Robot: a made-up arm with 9 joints. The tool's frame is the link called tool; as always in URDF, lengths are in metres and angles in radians.
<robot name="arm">
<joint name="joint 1" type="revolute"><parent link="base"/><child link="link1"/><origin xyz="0.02 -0.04 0.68" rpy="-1.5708 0 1.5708"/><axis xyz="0 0 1"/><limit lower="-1.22" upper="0.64" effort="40" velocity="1.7"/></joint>
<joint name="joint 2" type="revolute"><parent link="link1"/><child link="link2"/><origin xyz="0 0.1 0.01" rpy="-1.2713 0.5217 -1.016"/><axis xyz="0 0 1"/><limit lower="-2.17" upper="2.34" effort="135" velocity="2"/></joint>
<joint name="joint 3" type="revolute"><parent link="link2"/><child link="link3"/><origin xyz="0.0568 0.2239 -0.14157" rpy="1.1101 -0.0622 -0.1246"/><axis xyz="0 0 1"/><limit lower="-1.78" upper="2.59" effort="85" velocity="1.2"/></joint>
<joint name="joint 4" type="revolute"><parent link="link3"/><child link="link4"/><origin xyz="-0.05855 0.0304 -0.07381" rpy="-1.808 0.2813 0.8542"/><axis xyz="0 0 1"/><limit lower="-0.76" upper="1.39" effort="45" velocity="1"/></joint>
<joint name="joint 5" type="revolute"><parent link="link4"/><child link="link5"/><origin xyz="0.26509 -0.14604 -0.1" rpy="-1.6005 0.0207 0.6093"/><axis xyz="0 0 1"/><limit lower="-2.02" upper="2.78" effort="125" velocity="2.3"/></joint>
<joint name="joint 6" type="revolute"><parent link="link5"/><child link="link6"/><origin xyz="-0.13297 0.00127 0.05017" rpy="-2.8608 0.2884 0.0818"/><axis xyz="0 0 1"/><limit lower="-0.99" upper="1.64" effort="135" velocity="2.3"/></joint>
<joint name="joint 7" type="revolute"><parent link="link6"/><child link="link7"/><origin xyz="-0.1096 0.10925 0.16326" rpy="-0.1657 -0.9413 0.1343"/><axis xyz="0 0 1"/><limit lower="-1.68" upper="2.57" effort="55" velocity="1.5"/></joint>
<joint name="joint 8" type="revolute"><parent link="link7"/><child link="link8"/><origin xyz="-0.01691 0.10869 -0.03" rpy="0.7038 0.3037 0.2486"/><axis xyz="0 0 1"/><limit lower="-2.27" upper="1.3" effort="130" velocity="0.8"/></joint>
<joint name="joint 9" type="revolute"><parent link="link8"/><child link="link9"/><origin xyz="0.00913 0.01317 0.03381" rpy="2.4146 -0.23 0.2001"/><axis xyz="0 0 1"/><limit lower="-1.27" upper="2.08" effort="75" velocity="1.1"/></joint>
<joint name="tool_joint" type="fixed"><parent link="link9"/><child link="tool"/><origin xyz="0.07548 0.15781 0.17" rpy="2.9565 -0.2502 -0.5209"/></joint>
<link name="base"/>
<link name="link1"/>
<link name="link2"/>
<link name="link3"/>
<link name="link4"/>
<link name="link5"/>
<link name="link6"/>
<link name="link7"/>
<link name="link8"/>
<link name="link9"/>
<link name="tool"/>
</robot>
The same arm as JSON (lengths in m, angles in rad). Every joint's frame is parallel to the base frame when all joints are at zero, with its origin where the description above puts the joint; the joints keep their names.
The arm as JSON. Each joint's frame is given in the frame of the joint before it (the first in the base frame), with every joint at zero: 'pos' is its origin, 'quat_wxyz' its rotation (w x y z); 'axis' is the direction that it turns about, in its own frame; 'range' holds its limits. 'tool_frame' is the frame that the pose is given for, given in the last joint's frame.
{"length_unit": "m", "angle_unit": "rad", "joints": [
  {"joint": "joint 1", "pos": [0.02, -0.04, 0.68], "quat_wxyz": [1.0, 0.0, 0.0, 0.0], "axis": [-1.0, 0.0, 0.0], "range": [-1.22, 0.64]},
  {"joint": "joint 2", "pos": [-0.01, 0.0, -0.1], "quat_wxyz": [1.0, 0.0, 0.0, 0.0], "axis": [-0.255809, 0.88963, -0.378313], "range": [-2.17, 2.34]},
  {"joint": "joint 3", "pos": [0.25, -0.1, -0.03], "quat_wxyz": [1.0, 0.0, 0.0, 0.0], "axis": [-0.916077, 0.331392, 0.225794], "range": [-1.78, 2.59]},
  {"joint": "joint 4", "pos": [0.05, -0.03, -0.08], "quat_wxyz": [1.0, 0.0, 0.0, 0.0], "axis": [-0.0001, 0.0, -1.0], "range": [-0.76, 1.39]},
  {"joint": "joint 5", "pos": [0.04, 0.3, 0.1], "quat_wxyz": [1.0, 0.0, 0.0, 0.0], "axis": [0.318998, -0.947293, 0.0296], "range": [-2.02, 2.78]},
  {"joint": "joint 6", "pos": [-0.11, -0.09, 0.0], "quat_wxyz": [1.0, 0.0, 0.0, 0.0], "axis": [-0.580675, 0.783766, 0.22029], "range": [-0.99, 1.64]},
  {"joint": "joint 7", "pos": [-0.19, 0.09, -0.08], "quat_wxyz": [1.0, 0.0, 0.0, 0.0], "axis": [-1.0, 0.0, 0.0001], "range": [-1.68, 2.57]},
  {"joint": "joint 8", "pos": [0.03, 0.0, -0.11], "quat_wxyz": [1.0, 0.0, 0.0, 0.0], "axis": [-0.727399, 0.2879, 0.6229], "range": [-2.27, 1.3]},
  {"joint": "joint 9", "pos": [-0.03, 0.02, 0.01], "quat_wxyz": [1.0, 0.0, 0.0, 0.0], "axis": [1.0, 0.0, -0.0001], "range": [-1.27, 2.08]}
], "tool_frame": {"pos": [0.17, 0.09, 0.15], "quat_wxyz": [0.29685, -0.731885, -0.331164, 0.516289]}}

